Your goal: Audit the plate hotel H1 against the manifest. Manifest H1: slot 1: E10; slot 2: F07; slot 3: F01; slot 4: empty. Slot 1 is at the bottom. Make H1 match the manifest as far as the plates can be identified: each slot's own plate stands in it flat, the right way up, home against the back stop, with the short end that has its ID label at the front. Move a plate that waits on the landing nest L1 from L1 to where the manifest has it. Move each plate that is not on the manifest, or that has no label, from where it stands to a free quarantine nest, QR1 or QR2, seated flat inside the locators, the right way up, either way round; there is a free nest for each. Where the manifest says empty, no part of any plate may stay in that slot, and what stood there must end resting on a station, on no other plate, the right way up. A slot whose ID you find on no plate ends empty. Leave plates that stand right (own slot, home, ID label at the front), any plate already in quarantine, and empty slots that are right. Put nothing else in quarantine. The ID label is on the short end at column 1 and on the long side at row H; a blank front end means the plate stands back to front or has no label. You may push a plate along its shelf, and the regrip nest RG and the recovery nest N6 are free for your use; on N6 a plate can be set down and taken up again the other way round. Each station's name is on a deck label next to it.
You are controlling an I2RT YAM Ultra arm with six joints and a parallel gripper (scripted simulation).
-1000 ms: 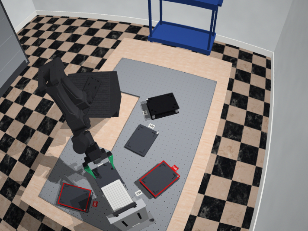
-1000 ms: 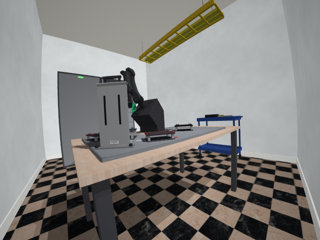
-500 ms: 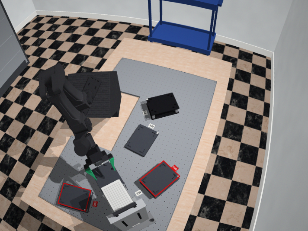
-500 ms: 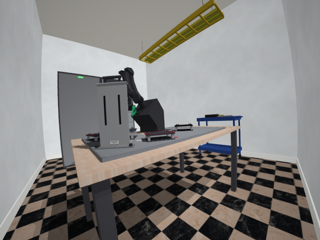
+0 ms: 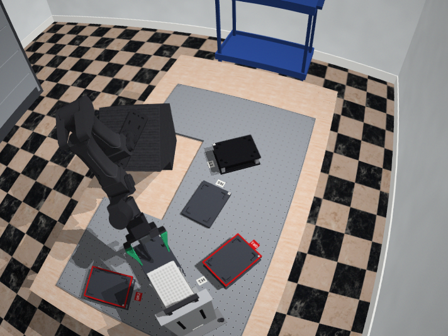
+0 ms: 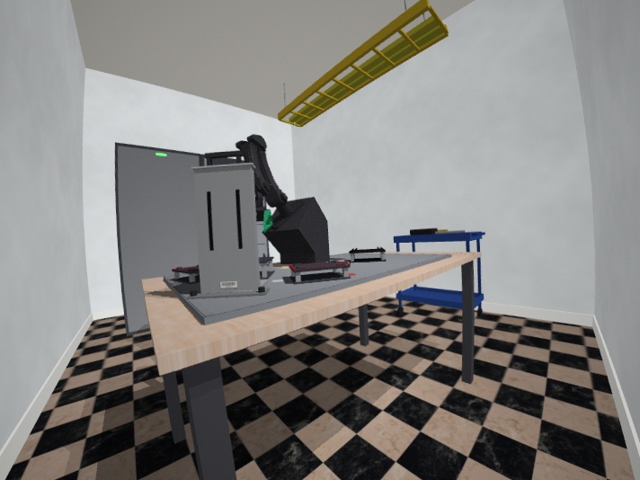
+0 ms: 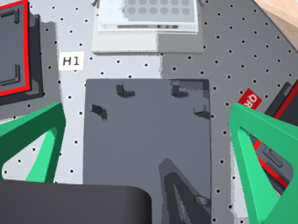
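My gripper is now 100 mm above the RG nest, 20 mm to the right of it and 20 mm past it. Also, from my hand: grey plate hotel H1: 180 mm ahead, 140 mm to the right, 10 mm below; red-framed quarantine nest QR2: 150 mm to the right, 150 mm behind, 120 mm below; H1 deck label: 160 mm below, 130 mm ahead, 20 mm to the left.
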